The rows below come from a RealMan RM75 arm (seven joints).
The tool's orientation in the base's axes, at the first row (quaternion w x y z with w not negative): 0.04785, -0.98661, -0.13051, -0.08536
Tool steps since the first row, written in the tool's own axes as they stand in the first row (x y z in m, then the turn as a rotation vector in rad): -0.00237, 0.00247, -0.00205, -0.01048, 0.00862, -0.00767; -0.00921, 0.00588, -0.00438, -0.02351, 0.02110, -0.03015; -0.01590, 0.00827, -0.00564, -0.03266, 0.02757, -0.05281; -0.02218, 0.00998, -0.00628, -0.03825, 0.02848, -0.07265; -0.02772, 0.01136, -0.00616, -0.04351, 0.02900, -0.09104; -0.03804, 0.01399, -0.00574, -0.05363, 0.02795, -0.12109; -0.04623, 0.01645, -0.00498, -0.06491, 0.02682, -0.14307; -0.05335, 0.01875, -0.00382, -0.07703, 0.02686, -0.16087; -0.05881, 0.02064, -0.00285, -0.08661, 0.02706, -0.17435; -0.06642, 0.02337, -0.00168, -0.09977, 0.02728, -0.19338; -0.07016, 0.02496, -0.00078, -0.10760, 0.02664, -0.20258
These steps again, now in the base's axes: -0.00192, -0.00320, 0.00140, -0.00888, -0.01180, 0.00501; -0.00788, -0.00846, 0.00221, -0.02146, -0.02967, 0.02380; -0.01381, -0.01257, 0.00206, -0.03198, -0.04081, 0.04390; -0.01943, -0.01586, 0.00143, -0.04015, -0.04540, 0.06228; -0.02431, -0.01855, 0.00021, -0.04789, -0.04935, 0.07933; -0.03337, -0.02360, -0.00226, -0.06248, -0.05437, 0.10705; -0.04039, -0.02792, -0.00467, -0.07694, -0.05867, 0.12665; -0.04637, -0.03177, -0.00726, -0.09123, -0.06380, 0.14191; -0.05091, -0.03484, -0.00933, -0.10240, -0.06796, 0.15339; -0.05724, -0.03923, -0.01205, -0.11783, -0.07367, 0.16966; -0.06024, -0.04158, -0.01373, -0.12688, -0.07608, 0.17731
